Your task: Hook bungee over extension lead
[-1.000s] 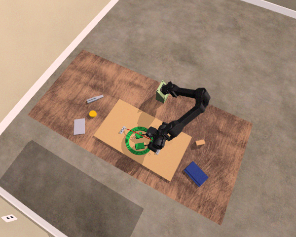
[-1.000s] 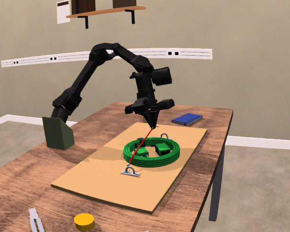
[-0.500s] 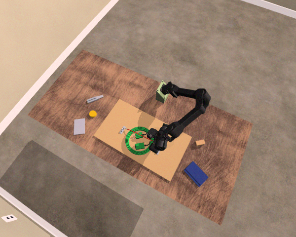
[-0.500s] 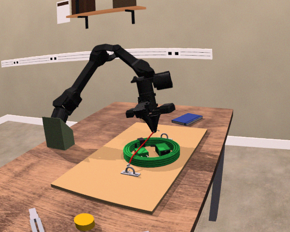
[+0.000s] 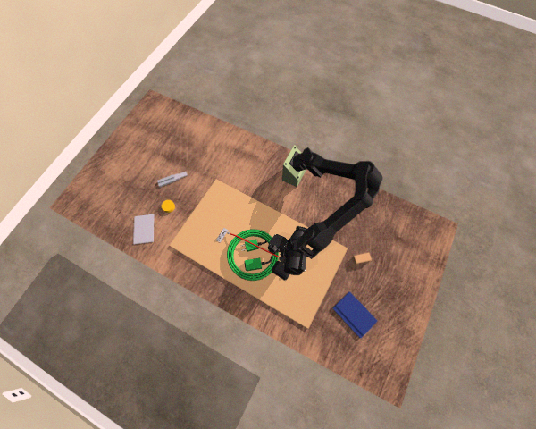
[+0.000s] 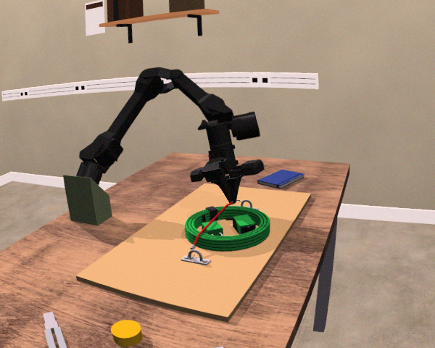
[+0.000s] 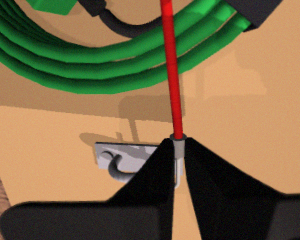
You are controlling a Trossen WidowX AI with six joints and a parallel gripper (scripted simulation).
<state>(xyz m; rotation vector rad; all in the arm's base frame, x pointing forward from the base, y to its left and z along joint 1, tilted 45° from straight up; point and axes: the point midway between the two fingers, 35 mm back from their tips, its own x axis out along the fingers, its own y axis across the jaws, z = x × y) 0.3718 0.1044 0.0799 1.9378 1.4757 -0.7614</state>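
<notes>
The extension lead lies 13 cm to the right of my hand, 4 cm below it and 3 cm ahead of it. Also, from my hand: wooden block 25 cm to the left, 13 cm behind, 5 cm below; yellow disc 55 cm to the right, 6 cm below; grey plate 59 cm to the right, 13 cm ahead, 6 cm below.
</notes>
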